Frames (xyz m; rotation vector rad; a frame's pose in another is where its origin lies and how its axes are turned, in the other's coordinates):
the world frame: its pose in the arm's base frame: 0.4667 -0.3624 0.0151 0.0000 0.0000 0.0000
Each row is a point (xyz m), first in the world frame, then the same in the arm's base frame.
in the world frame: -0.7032 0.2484 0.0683
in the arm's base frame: -0.2365 -0.1140 0.0834
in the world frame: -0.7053 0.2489 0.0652
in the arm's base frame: -0.2386 -0.1135 0.0803
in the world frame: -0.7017 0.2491 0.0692
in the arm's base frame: -0.2350 -0.1133 0.0843
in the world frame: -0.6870 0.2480 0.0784
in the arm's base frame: -0.2203 -0.1144 0.0935
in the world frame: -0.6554 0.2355 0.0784
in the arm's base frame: -0.1887 -0.1269 0.0935
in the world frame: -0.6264 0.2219 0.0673
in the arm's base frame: -0.1597 -0.1405 0.0824
